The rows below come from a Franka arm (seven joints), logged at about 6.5 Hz.
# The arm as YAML. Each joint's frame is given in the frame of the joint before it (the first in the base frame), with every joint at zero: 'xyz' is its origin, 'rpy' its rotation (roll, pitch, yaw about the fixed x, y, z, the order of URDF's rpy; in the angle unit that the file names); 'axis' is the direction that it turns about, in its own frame. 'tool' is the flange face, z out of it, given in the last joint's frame.
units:
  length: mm
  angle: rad
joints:
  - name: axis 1
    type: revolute
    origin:
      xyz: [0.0, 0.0, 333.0]
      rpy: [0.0, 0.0, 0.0]
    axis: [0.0, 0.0, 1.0]
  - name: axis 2
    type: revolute
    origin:
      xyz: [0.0, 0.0, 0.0]
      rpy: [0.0, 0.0, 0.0]
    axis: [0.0, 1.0, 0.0]
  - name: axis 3
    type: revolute
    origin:
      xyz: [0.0, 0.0, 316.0]
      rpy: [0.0, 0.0, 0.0]
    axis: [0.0, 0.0, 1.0]
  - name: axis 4
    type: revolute
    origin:
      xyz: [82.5, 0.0, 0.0]
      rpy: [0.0, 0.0, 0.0]
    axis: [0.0, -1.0, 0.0]
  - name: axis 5
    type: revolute
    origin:
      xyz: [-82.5, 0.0, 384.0]
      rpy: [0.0, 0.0, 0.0]
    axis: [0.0, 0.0, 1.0]
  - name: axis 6
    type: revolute
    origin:
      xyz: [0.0, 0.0, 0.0]
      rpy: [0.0, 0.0, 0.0]
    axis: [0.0, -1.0, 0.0]
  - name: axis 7
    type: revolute
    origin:
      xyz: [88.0, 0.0, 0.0]
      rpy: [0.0, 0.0, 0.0]
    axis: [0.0, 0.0, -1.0]
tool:
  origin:
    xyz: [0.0, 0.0, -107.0]
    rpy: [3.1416, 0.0, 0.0]
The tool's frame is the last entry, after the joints.
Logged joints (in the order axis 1, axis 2, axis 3, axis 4, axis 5, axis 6, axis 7), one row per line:
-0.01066, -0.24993, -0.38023, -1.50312, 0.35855, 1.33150, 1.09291
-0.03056, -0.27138, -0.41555, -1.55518, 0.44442, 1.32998, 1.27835
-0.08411, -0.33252, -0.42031, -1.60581, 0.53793, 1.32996, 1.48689
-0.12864, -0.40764, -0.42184, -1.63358, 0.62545, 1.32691, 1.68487
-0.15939, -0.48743, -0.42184, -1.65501, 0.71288, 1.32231, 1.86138
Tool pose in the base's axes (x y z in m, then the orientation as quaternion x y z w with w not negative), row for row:
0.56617, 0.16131, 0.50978, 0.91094, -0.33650, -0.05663, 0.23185
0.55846, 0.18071, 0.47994, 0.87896, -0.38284, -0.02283, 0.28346
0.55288, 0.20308, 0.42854, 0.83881, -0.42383, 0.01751, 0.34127
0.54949, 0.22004, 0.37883, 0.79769, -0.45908, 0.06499, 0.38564
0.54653, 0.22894, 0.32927, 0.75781, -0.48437, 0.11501, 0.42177
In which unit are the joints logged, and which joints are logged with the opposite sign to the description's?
The joints are logged in radians. Opposite sign: axis 1, axis 2, axis 3, axis 5.
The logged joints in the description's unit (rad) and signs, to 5 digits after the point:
0.01066, 0.24993, 0.38023, -1.50312, -0.35855, 1.33150, 1.09291
0.03056, 0.27138, 0.41555, -1.55518, -0.44442, 1.32998, 1.27835
0.08411, 0.33252, 0.42031, -1.60581, -0.53793, 1.32996, 1.48689
0.12864, 0.40764, 0.42184, -1.63358, -0.62545, 1.32691, 1.68487
0.15939, 0.48743, 0.42184, -1.65501, -0.71288, 1.32231, 1.86138

